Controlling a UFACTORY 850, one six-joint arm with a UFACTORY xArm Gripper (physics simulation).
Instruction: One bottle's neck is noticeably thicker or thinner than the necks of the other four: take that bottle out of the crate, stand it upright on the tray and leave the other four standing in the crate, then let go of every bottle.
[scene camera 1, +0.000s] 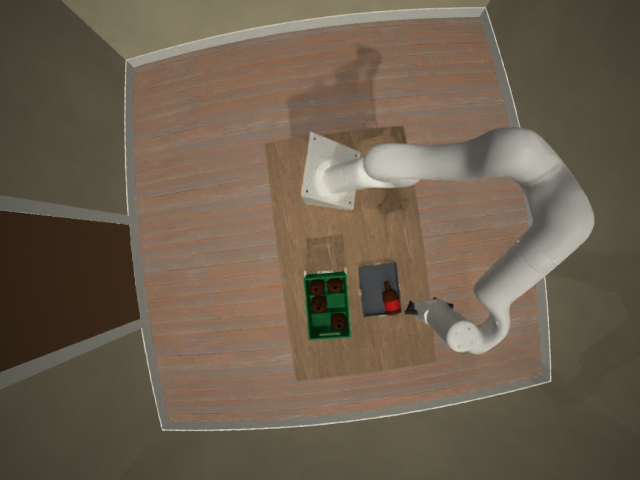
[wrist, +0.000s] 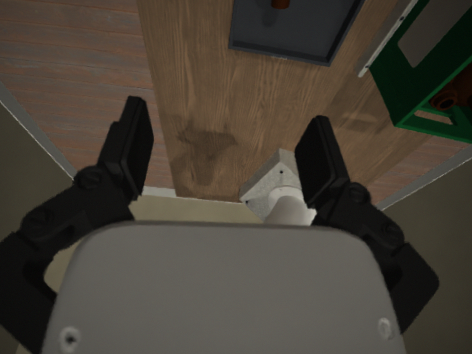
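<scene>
A brown bottle with a red label (scene camera 1: 391, 300) lies on its side on the dark grey tray (scene camera 1: 372, 290) (wrist: 300, 42), at its right side, neck toward the robot base. Its neck tip (wrist: 281, 3) shows at the top of the wrist view. The green crate (scene camera 1: 347, 305) (wrist: 392, 92) holds brown bottles standing at back left (scene camera 1: 316, 287), back right (scene camera 1: 334, 284), middle left (scene camera 1: 318, 303) and front right (scene camera 1: 338, 321). Its middle-right and front-left compartments are empty. My gripper (scene camera 1: 428, 305) (wrist: 229, 125) is open and empty, to the right of the lying bottle and apart from it.
The wooden table (scene camera 1: 361, 341) (wrist: 200, 75) carries the crate at left and the tray at right, with a gap between them. The robot base (scene camera 1: 330, 183) (wrist: 262, 192) stands at the back. My arm (scene camera 1: 537, 222) arches around the right side.
</scene>
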